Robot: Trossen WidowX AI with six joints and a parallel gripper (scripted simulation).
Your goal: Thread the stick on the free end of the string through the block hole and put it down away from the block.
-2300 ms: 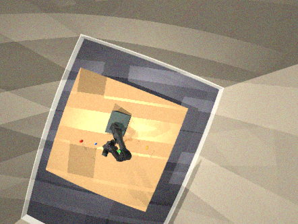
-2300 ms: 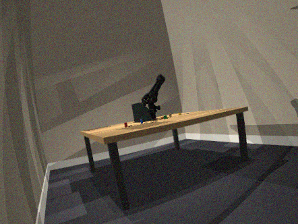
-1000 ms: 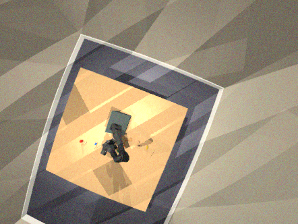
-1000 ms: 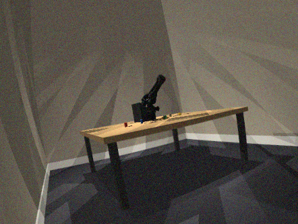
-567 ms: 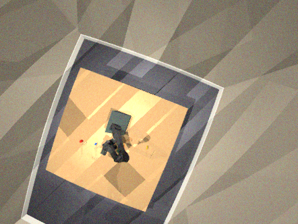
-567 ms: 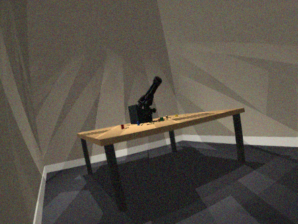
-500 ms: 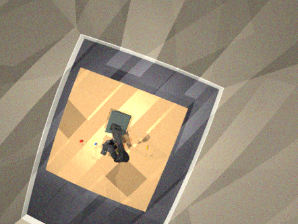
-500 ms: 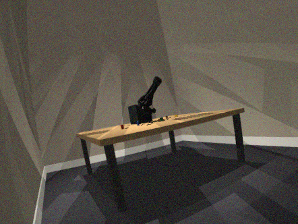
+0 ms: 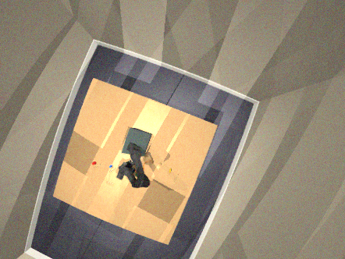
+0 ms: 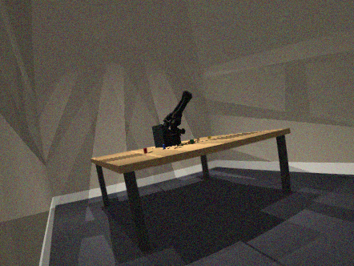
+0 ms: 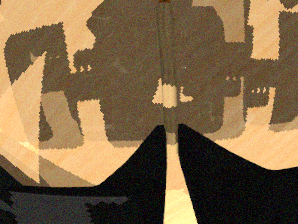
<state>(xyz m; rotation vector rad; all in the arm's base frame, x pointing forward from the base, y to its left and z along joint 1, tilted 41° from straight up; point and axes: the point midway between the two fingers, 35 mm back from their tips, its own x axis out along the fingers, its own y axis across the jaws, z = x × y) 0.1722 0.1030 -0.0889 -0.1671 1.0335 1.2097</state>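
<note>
Right now the thin wooden stick is 20 mm ahead of my gripper tip, 30 mm to the left of it and 10 mm above it. Also, from my gripper tip: round button: 100 mm behind, 170 mm to the left, 10 mm above; then blue object: 110 mm ahead, 160 mm to the right, 20 mm above; then green block: 70 mm ahead, 100 mm to the left, 20 mm above.
</note>
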